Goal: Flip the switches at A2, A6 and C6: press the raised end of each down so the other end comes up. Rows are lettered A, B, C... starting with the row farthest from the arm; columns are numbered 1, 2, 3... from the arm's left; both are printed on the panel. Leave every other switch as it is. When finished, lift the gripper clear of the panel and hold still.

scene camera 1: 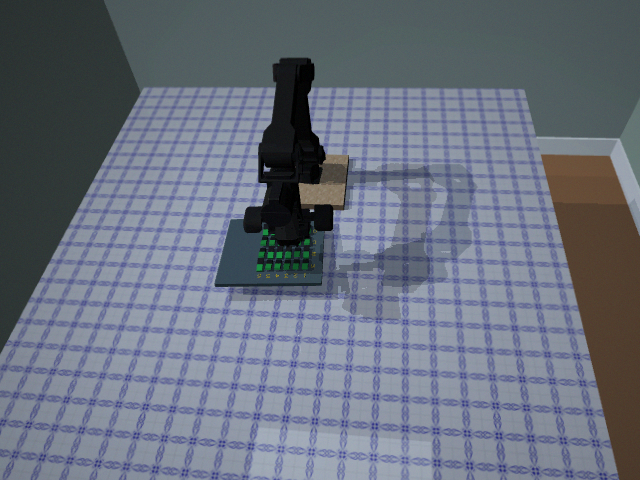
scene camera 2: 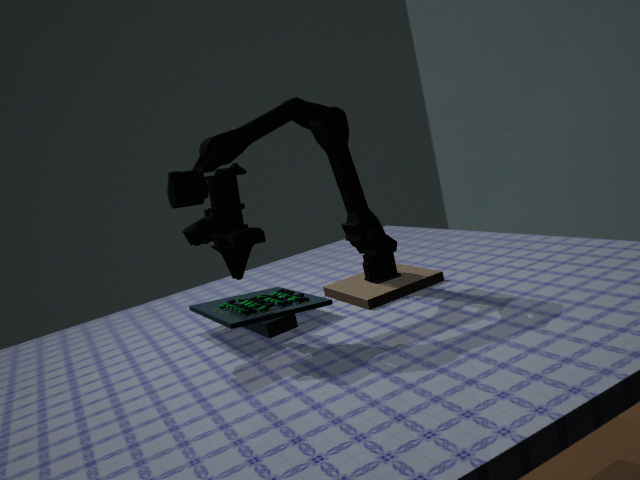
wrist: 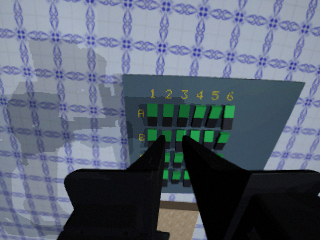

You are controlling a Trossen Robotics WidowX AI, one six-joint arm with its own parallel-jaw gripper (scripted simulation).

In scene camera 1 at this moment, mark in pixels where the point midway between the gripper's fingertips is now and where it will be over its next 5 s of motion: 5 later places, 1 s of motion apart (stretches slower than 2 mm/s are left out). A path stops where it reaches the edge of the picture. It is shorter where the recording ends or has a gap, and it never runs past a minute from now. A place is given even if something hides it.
My gripper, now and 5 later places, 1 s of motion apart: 292, 245; 295, 263; 295, 265; 295, 262; 258, 250; 259, 259
